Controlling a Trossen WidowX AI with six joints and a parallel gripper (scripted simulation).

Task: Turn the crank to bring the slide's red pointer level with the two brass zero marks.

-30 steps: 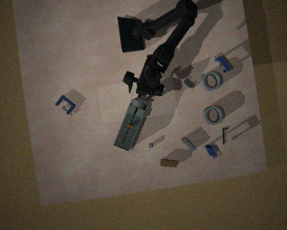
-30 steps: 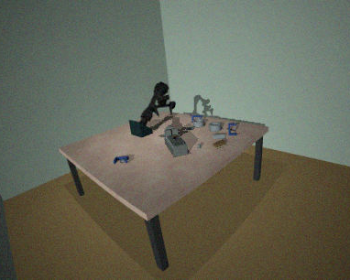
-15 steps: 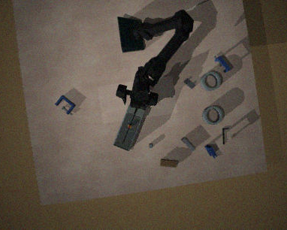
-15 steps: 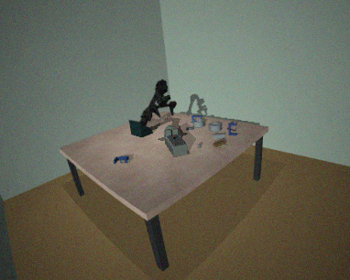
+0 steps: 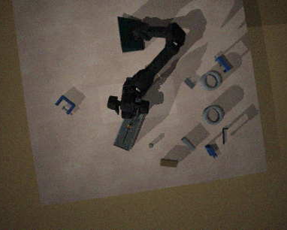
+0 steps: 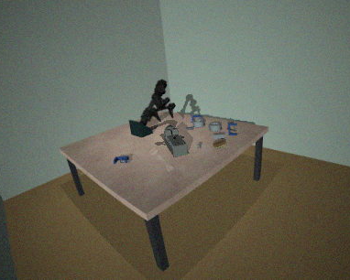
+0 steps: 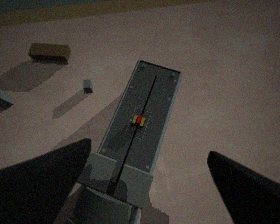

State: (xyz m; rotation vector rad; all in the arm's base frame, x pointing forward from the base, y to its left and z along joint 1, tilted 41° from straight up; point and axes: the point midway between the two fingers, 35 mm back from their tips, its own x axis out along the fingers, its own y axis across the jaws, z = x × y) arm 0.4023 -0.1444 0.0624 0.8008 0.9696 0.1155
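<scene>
My gripper tip is now 13 cm above the dark handle, 11 cm past it and 8 cm to the right of it. Also, from my gripper tip: small grey cube 18 cm below, 18 cm ahead, 10 cm to the left; red pointer 11 cm below, 6 cm ahead; brown block 29 cm ahead, 18 cm to the left, 18 cm below.
</scene>
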